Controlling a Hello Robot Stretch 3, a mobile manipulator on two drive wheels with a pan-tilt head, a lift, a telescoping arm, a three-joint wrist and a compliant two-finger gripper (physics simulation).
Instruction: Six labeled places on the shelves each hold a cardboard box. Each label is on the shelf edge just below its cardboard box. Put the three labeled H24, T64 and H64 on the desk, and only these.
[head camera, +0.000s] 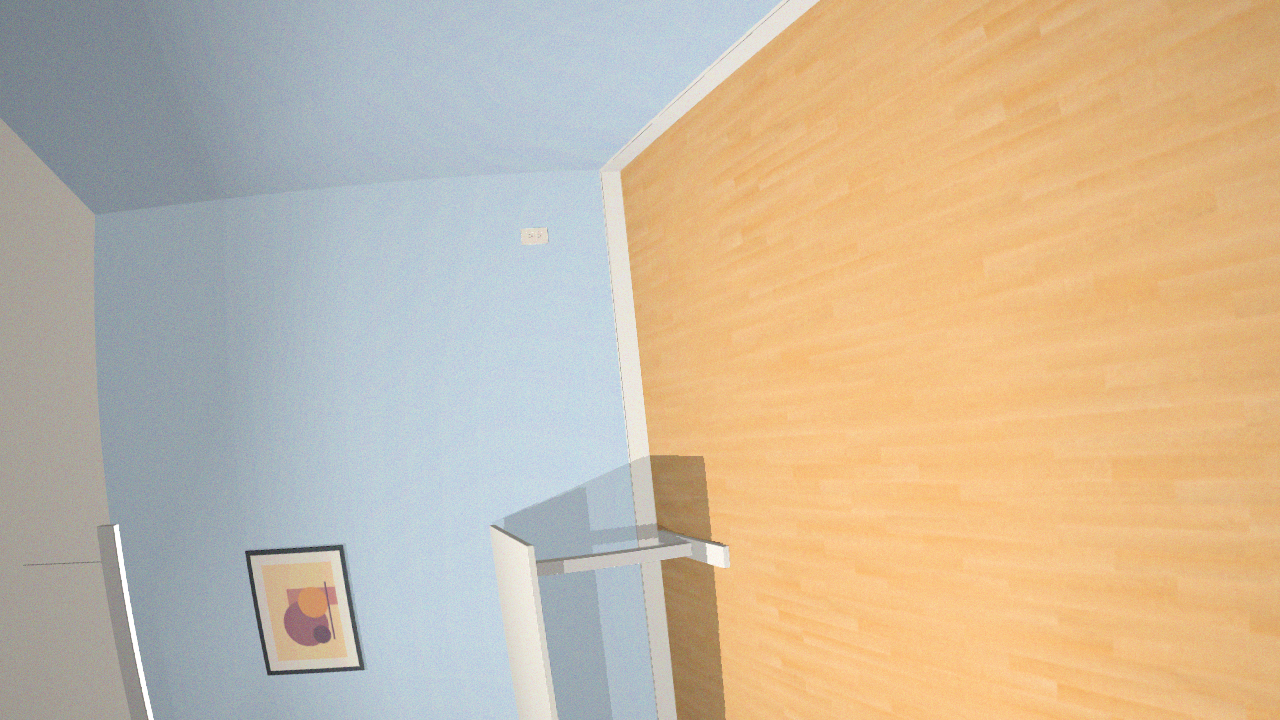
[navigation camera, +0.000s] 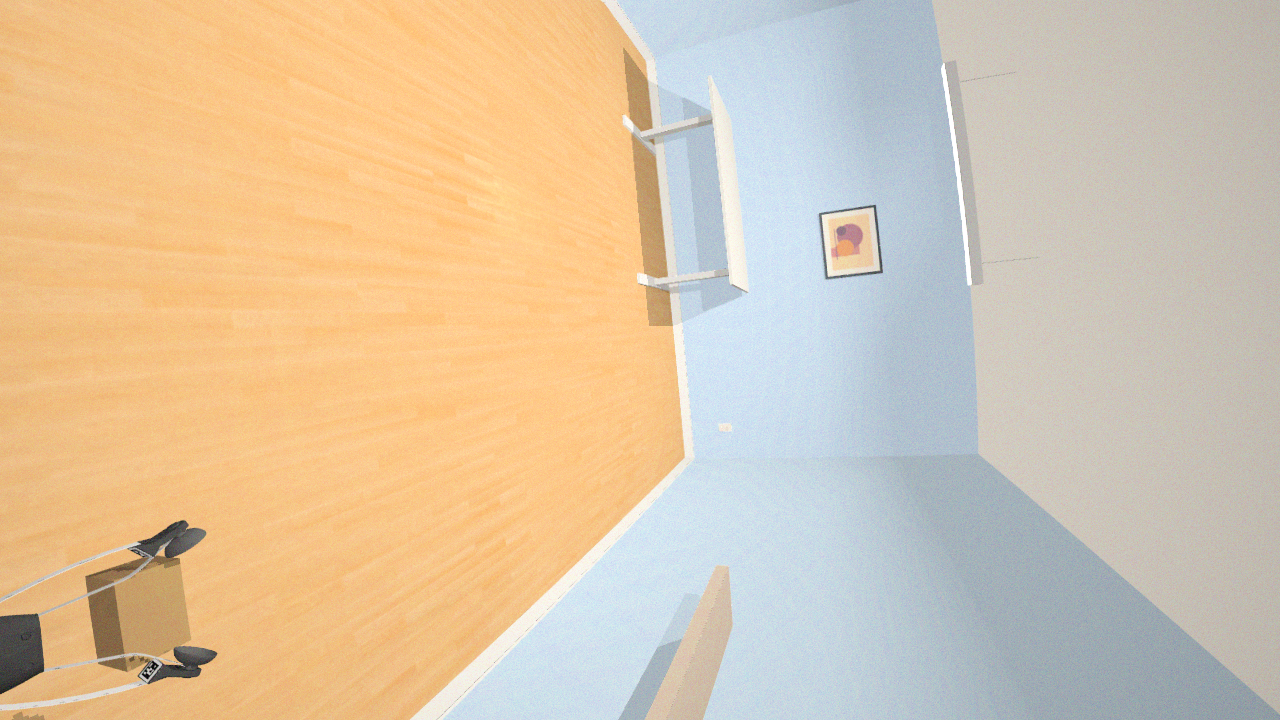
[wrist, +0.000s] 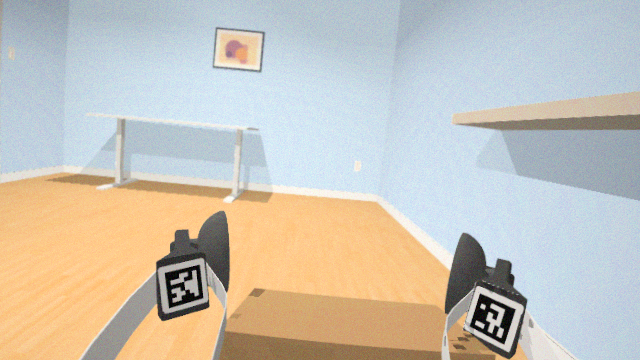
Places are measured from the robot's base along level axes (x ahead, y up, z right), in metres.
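Pixels of known places: gripper, between the fingertips: (navigation camera: 210, 592).
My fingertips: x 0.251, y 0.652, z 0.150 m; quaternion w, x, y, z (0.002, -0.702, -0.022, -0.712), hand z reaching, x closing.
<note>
Behind a point stands the place of what it marks.
My gripper (navigation camera: 189, 598) @(x 0.251, y 0.652, z 0.150 m) (wrist: 339, 249) @(x 0.251, y 0.652, z 0.150 m) is shut on a brown cardboard box (navigation camera: 152, 608) @(x 0.203, y 0.641, z 0.151 m) (wrist: 340, 315), at the lower left of the navigation view and the bottom of the wrist view. The box sits between the two fingers, above the floor; no label shows on it. The white desk (head camera: 519, 608) @(x 3.420, y 0.720, z -0.997 m) (navigation camera: 726, 188) @(x 3.199, y 0.720, z -1.416 m) (wrist: 172, 121) stands by the blue wall, apart from the gripper and box, with no box visible on it. In the head view part of the desk shows, and the gripper does not. The labeled places and their other boxes do not show.
A beige wall shelf (navigation camera: 707, 626) @(x 1.380, y 0.881, z 0.724 m) (wrist: 550, 111) juts out at the right of the wrist view. A framed picture (head camera: 308, 617) @(x 3.898, y 1.558, z -1.103 m) (navigation camera: 850, 241) @(x 3.902, y 1.574, z -1.086 m) (wrist: 238, 50) hangs above the desk. The wooden floor (head camera: 966, 358) @(x 1.736, y 0.001, z -0.121 m) (navigation camera: 358, 268) @(x 0.900, y 0.000, z -0.440 m) (wrist: 310, 230) runs up to the white baseboards.
</note>
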